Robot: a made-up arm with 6 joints.
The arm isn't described. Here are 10 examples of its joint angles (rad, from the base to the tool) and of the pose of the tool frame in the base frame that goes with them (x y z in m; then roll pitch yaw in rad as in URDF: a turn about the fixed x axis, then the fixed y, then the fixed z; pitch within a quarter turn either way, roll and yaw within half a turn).
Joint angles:
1: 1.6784 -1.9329 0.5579 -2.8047 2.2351 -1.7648
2: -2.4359 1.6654 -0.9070 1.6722 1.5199 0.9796
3: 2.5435 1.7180 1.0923 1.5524 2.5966 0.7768
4: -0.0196 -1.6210 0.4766 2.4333 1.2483 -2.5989
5: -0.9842 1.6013 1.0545 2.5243 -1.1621 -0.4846
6: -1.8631 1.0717 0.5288 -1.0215 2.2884 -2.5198
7: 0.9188 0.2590 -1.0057 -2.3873 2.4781 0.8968
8: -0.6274 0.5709 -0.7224 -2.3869 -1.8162 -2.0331
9: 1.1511 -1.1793 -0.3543 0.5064 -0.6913 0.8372
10: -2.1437 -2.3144 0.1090 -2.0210 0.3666 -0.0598
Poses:
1: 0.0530 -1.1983 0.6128 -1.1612 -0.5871 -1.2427
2: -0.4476 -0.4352 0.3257 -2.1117 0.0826 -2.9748
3: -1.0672 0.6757 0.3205 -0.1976 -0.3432 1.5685
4: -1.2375 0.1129 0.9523 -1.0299 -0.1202 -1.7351
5: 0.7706 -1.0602 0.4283 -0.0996 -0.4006 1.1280
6: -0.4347 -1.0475 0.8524 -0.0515 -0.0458 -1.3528
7: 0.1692 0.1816 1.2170 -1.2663 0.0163 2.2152
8: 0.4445 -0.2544 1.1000 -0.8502 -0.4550 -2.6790
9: -0.2235 -0.6568 1.3220 -1.0977 -0.6475 -1.8723
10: 0.5205 0.8348 0.3241 -0.6922 -0.0995 -1.4845
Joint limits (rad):
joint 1: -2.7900..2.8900
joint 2: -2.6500..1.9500
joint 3: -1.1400..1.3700
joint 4: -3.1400..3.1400
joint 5: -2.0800..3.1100
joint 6: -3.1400..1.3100
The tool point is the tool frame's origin. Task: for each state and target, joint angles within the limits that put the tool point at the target. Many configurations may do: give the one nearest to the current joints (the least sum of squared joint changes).
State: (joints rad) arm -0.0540 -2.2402 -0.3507 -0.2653 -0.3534 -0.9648
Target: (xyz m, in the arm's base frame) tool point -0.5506 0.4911 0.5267
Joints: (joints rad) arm -0.8804 -2.1269 -0.8318 -0.3784 -0.3928 -0.9419
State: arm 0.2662 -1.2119 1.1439 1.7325 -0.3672 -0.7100
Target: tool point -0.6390 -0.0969 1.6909
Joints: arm 0.2051 -0.8571 0.2953 1.8642 -0.3429 -0.6381
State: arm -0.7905 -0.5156 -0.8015 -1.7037 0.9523 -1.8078
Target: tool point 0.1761 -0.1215 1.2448
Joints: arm -0.4952 0.1085 -0.8125 -1.8743 0.9257 -1.8815
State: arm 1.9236 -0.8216 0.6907 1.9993 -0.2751 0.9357
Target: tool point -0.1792 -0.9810 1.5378
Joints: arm 1.3924 -1.0347 0.7731 2.0189 -0.2718 0.9256
